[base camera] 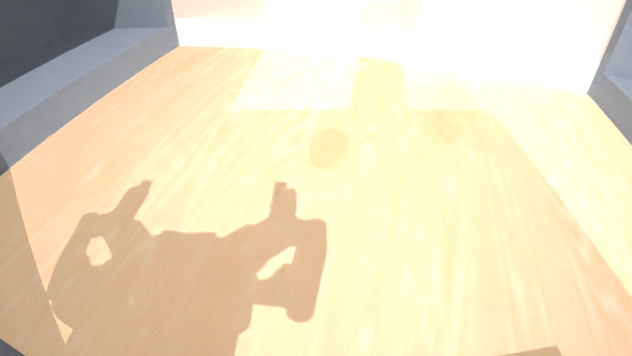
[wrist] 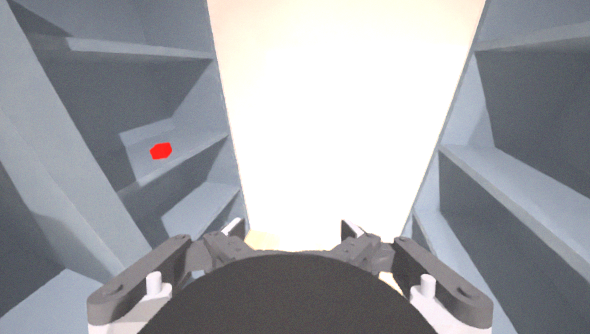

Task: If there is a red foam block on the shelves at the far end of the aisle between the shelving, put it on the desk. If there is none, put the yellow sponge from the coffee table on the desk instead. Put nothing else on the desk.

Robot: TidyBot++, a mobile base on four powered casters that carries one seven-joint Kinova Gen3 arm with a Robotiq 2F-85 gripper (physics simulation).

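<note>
A small bright red block sits on a middle board of the left shelving in the wrist view, near that shelving's far end and partly in a lighter patch of light. My gripper is open, with no object between its fingers. It points down the aisle, to the right of the red block and apart from it. The yellow sponge, the coffee table and the desk do not show in either view.
Right shelving lines the other side of the aisle. A brightly lit wall closes the far end. In the base camera view, the arm's shadow falls on the wooden floor, between low shelf edges on the left and right.
</note>
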